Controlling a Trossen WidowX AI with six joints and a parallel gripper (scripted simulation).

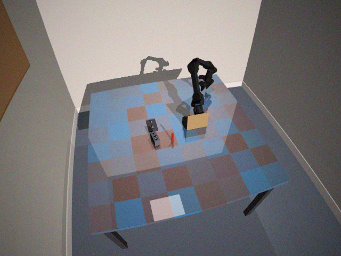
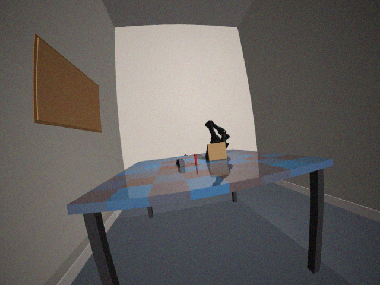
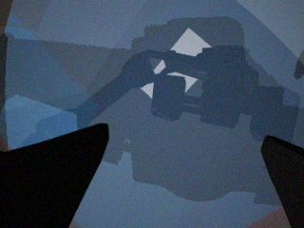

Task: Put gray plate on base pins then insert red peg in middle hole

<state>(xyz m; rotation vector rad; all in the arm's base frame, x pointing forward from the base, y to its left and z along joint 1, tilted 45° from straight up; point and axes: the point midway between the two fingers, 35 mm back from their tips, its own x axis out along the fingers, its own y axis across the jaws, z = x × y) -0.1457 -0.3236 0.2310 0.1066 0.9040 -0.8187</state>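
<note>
My gripper tip is now 51 cm to the right of the gray plate, 48 cm short of it and 1 cm below it. The rest, counted from my gripper tip: dark base 50 cm ahead, 36 cm to the left, 2 cm below; red peg 53 cm to the left, 36 cm ahead, 1 cm above.
</note>
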